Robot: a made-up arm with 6 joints. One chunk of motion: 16 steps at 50 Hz.
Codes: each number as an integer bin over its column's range. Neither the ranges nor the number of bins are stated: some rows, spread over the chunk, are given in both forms.
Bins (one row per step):
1: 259 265 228 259 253 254
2: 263 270 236 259 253 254
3: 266 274 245 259 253 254
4: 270 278 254 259 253 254
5: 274 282 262 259 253 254
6: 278 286 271 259 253 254
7: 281 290 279 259 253 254
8: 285 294 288 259 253 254
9: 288 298 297 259 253 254
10: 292 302 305 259 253 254
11: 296 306 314 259 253 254
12: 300 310 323 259 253 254
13: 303 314 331 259 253 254
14: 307 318 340 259 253 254
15: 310 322 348 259 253 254
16: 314 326 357 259 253 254
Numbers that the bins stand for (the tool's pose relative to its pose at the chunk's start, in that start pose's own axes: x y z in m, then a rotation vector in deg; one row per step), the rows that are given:
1: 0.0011 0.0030 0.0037 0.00 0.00 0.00
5: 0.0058 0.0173 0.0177 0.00 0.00 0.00
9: 0.0102 0.0308 0.0321 0.00 0.00 0.00
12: 0.0139 0.0409 0.0427 0.00 0.00 0.00
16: 0.0183 0.0543 0.0567 0.00 0.00 0.00
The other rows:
2: 0.0023 0.0072 0.0070 0.00 0.00 0.00
3: 0.0033 0.0106 0.0107 0.00 0.00 0.00
4: 0.0045 0.0139 0.0144 0.00 0.00 0.00
6: 0.0070 0.0207 0.0214 0.00 0.00 0.00
7: 0.0080 0.0240 0.0247 0.00 0.00 0.00
8: 0.0092 0.0274 0.0284 0.00 0.00 0.00
10: 0.0114 0.0341 0.0353 0.00 0.00 0.00
11: 0.0127 0.0375 0.0390 0.00 0.00 0.00
13: 0.0149 0.0442 0.0460 0.00 0.00 0.00
14: 0.0161 0.0476 0.0497 0.00 0.00 0.00
15: 0.0171 0.0510 0.0530 0.00 0.00 0.00

